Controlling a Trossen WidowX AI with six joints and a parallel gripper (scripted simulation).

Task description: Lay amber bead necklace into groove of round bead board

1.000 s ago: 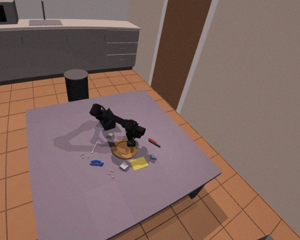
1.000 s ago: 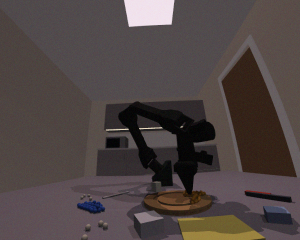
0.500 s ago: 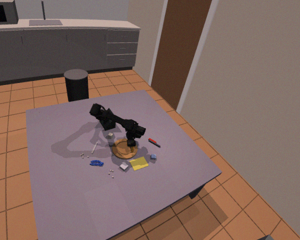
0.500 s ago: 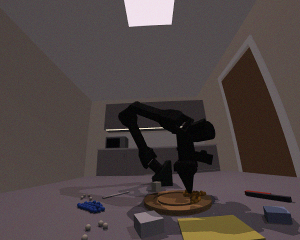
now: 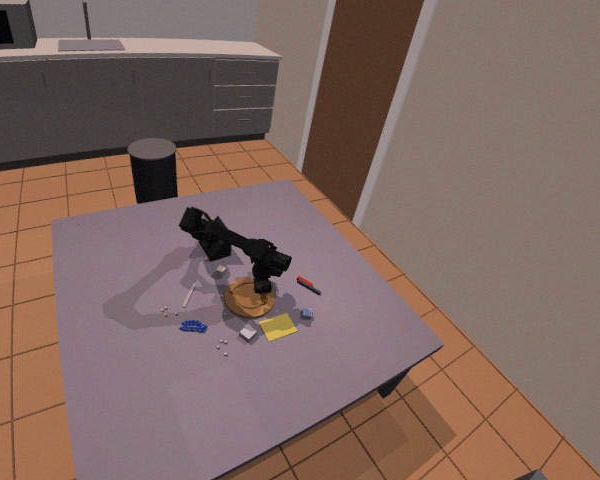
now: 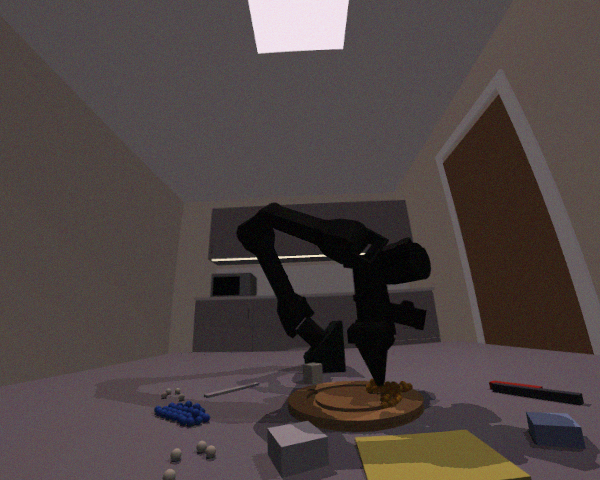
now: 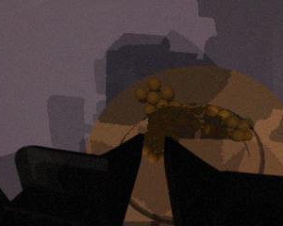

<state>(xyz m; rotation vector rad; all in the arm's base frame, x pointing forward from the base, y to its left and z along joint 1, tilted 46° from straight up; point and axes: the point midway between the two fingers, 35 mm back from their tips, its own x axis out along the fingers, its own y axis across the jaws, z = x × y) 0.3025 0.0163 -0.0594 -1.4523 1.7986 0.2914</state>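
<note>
Now: the round wooden bead board 50 mm to the right of my gripper tip, 20 mm ahead of it and 10 mm below it. From my gripper tip the other things lie so: grey block 160 mm ahead, 150 mm to the right, 10 mm below; then red-and-black tool 200 mm to the left, 70 mm ahead, 20 mm below; then yellow pad 190 mm ahead, 30 mm to the right, 20 mm below.
</note>
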